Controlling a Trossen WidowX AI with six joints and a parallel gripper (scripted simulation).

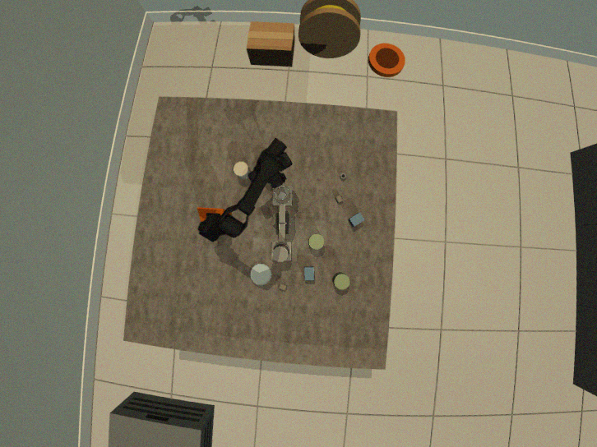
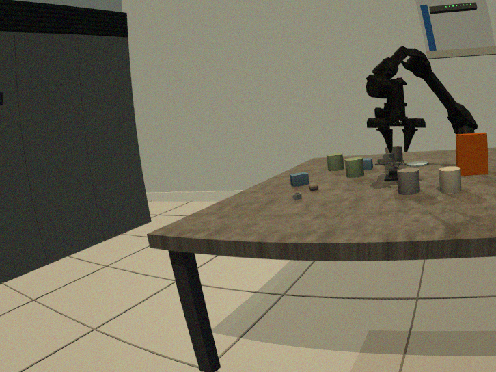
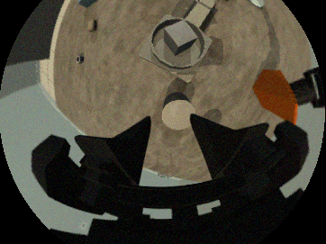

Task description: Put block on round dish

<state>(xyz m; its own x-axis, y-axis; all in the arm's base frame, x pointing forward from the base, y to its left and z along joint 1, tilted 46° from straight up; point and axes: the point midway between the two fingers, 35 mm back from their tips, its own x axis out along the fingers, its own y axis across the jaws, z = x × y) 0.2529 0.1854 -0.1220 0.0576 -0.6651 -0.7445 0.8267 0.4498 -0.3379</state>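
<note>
Right now the round dish is 46 cm to the right of my gripper tip, 11 cm below it and 4 cm behind it. The rest, counted from my gripper tip: cream cylinder 18 cm behind, 8 cm below, 2 cm to the left.
</note>
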